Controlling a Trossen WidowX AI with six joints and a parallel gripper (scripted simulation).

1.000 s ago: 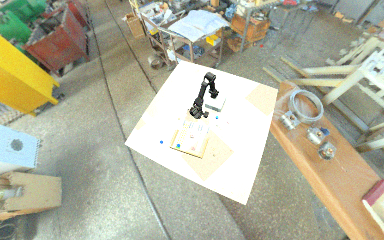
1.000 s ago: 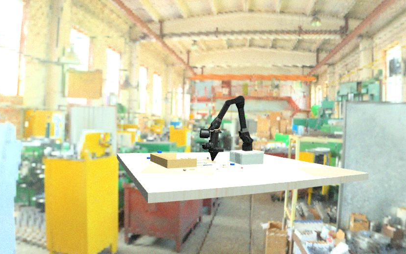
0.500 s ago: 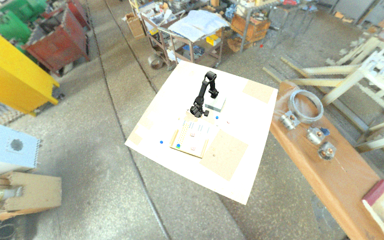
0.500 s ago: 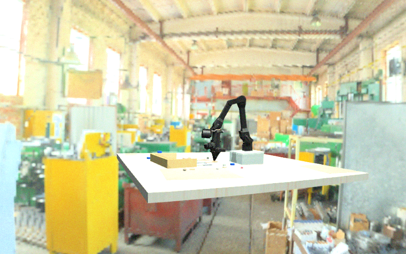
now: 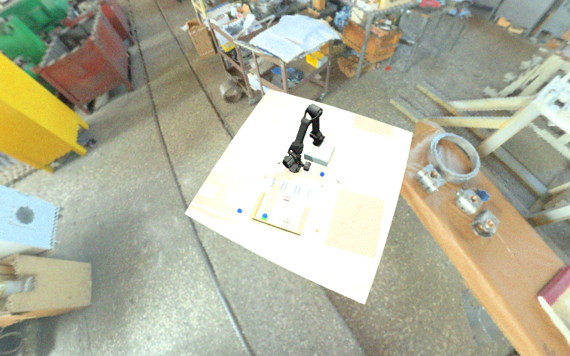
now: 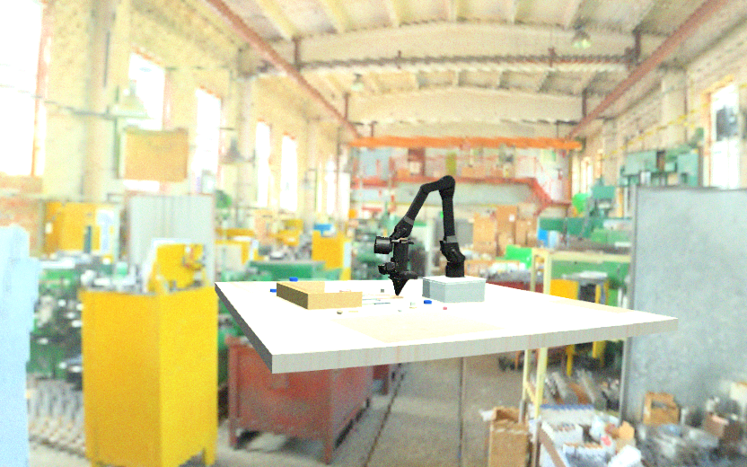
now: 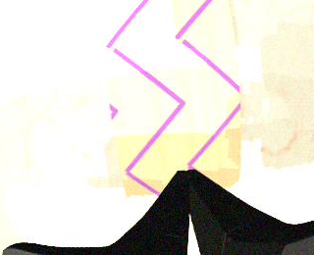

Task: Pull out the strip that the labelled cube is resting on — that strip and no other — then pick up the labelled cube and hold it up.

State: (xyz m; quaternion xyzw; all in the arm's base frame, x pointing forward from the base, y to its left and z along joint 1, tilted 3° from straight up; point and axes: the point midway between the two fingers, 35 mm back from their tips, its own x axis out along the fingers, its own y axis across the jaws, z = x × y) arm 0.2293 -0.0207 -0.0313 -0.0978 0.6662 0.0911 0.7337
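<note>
My gripper tip is 280 mm short of the yellow-dotted strip and 10 mm to the left of it.
</note>
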